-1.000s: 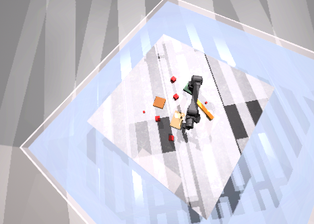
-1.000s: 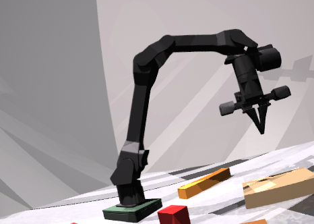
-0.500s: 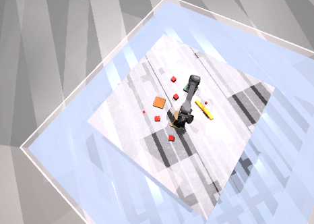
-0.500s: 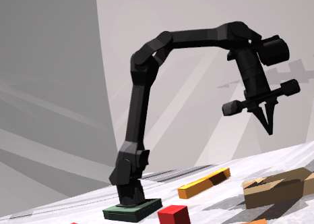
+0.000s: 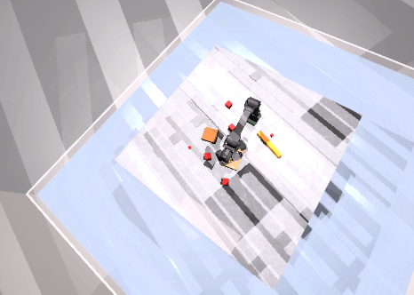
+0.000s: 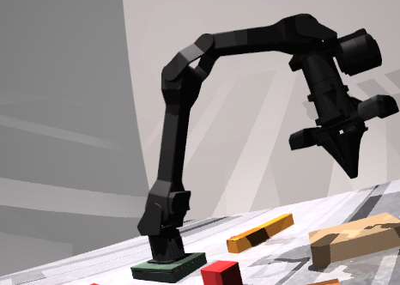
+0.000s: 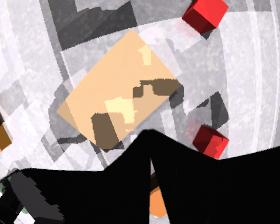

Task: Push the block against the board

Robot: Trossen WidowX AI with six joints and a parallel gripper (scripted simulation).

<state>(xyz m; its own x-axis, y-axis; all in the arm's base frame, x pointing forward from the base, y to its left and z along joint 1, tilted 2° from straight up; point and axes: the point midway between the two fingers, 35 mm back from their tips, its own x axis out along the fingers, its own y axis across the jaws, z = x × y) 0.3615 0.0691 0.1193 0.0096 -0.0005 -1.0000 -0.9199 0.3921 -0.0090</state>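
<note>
The orange square block is 220 mm to the right of my gripper tip, 100 mm below it and 50 mm behind it. Also, from my gripper tip: pale tan block: 100 mm below, 20 mm to the left, 20 mm behind; long yellow-orange bar: 250 mm behind, 150 mm to the left, 100 mm below.
</note>
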